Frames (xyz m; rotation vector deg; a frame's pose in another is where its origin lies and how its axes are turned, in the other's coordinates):
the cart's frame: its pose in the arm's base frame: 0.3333 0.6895 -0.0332 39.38 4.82 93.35
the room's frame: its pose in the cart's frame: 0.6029 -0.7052 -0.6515 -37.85 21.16 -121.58
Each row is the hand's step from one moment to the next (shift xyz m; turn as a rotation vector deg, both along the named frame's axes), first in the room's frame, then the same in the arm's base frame.
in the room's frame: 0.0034 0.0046 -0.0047 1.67 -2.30 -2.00
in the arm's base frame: 0.0024 0.0014 -0.0069 0.03 -3.22 -1.30
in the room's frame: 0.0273 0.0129 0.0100 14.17 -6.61 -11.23
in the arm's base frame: 0.0314 0.0031 -0.0038 6.08 -14.51 -11.10
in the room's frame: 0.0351 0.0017 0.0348 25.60 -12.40 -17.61
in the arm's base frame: 0.0450 -0.0032 0.0202 11.93 -25.88 -17.52
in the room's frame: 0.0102 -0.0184 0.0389 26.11 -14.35 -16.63
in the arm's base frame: 0.0193 -0.0097 0.0386 12.22 -27.53 -16.03
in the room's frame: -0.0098 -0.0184 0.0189 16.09 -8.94 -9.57
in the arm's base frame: -0.0061 -0.0071 0.0265 7.78 -16.86 -9.25
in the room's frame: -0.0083 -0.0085 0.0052 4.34 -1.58 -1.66
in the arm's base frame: -0.0075 -0.0027 0.0102 2.70 -3.57 -2.02
